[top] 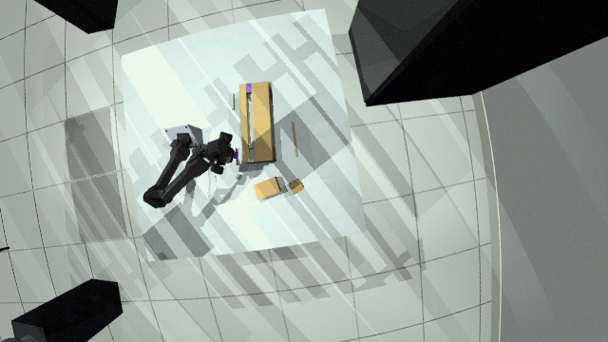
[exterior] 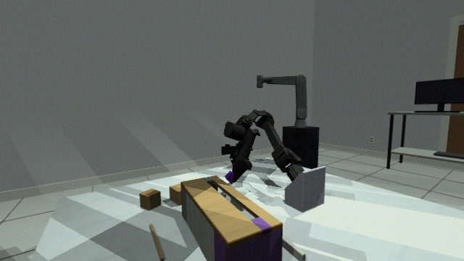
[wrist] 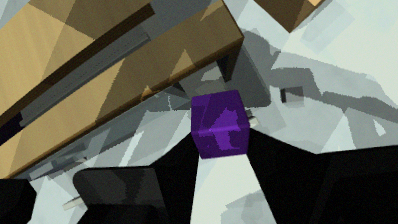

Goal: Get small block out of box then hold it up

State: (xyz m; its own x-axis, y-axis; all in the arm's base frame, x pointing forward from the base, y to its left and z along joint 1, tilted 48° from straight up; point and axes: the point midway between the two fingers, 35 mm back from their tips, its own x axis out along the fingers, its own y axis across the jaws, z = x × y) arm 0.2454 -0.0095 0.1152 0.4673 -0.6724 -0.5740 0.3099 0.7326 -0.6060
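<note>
Now: gripper tip 2 cm below the purple block and 1 cm short of it. Also, from my gripper tip: wooden-topped box 15 cm to the left, 8 cm ahead, 5 cm below; then grey piece 11 cm to the right, 10 cm below, 1 cm behind; then thin wooden stick 30 cm ahead, 11 cm below, 8 cm to the left.
</note>
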